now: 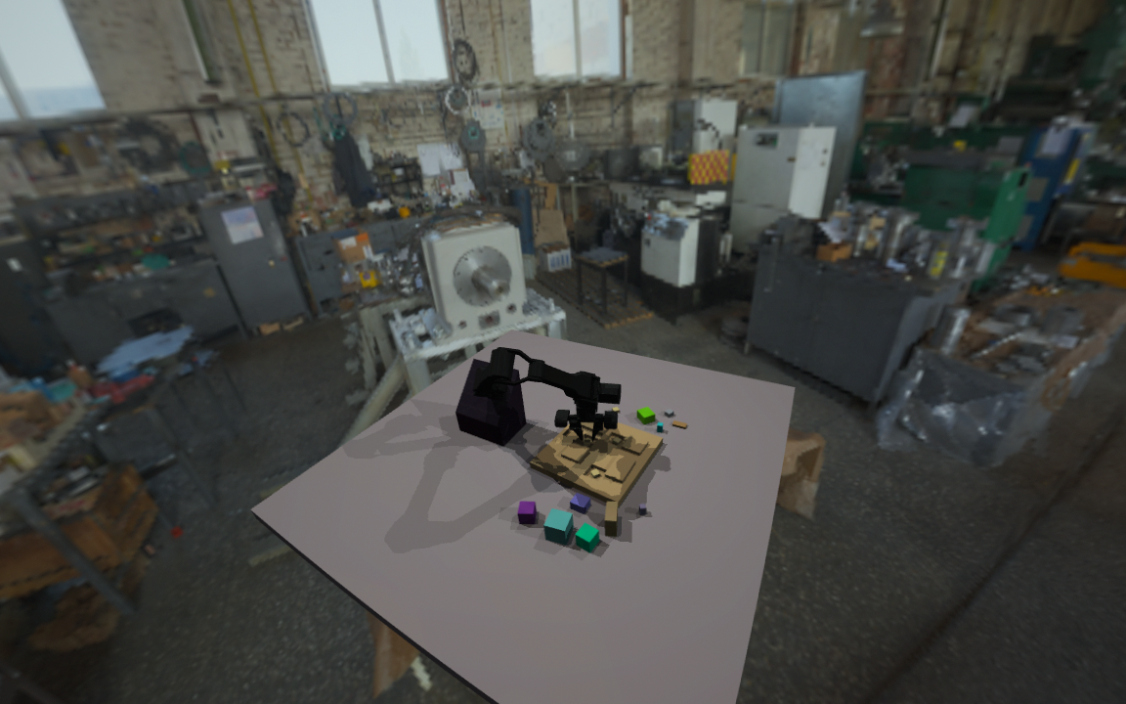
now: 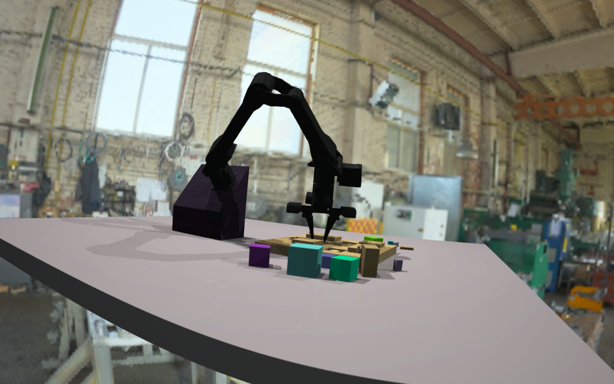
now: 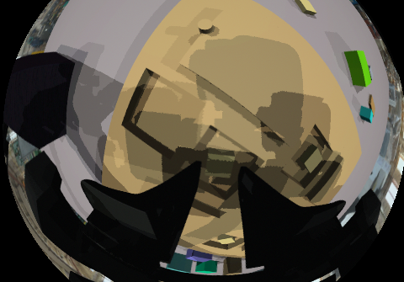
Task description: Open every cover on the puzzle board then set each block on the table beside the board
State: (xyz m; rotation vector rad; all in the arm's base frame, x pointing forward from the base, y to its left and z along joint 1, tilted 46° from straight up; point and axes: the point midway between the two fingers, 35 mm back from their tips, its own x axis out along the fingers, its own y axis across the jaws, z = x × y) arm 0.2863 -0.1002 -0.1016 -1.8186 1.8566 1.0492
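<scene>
The tan puzzle board lies 50 mm ahead of my gripper tip and 20 mm to the right of it. Also, from my gripper tip: lime block (140 mm ahead, 190 mm to the left, 10 mm below); small teal block (200 mm ahead, 140 mm to the left, 10 mm below); violet block (60 mm ahead, 230 mm to the right, 10 mm below).
</scene>
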